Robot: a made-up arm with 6 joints. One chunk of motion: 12 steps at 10 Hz.
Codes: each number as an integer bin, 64 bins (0 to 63) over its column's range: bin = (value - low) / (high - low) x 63, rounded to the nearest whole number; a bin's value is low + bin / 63 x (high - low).
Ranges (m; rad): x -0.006..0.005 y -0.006..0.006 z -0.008..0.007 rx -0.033..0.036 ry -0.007..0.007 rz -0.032..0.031
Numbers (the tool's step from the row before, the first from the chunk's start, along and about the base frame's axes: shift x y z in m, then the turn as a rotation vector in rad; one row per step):
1: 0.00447 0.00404 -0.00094 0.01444 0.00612 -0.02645
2: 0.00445 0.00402 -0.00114 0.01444 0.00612 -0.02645
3: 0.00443 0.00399 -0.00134 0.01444 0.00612 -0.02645
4: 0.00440 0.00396 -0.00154 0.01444 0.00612 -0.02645
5: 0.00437 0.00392 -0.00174 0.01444 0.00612 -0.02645
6: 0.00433 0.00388 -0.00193 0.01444 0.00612 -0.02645
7: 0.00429 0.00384 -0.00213 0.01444 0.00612 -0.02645
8: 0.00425 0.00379 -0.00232 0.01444 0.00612 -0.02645
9: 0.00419 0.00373 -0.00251 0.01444 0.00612 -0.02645
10: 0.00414 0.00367 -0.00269 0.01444 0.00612 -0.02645
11: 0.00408 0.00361 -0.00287 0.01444 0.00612 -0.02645
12: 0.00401 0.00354 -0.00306 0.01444 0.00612 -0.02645
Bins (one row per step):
1: 60 53 30 43 59 6
2: 60 53 29 43 59 6
3: 60 52 28 43 59 6
4: 60 52 27 43 59 6
5: 59 52 26 43 59 6
6: 59 52 25 43 59 6
7: 59 52 25 43 59 6
8: 59 51 24 43 59 6
9: 58 51 23 43 59 6
10: 58 51 22 43 59 6
11: 58 50 22 43 59 6
12: 57 50 21 43 59 6

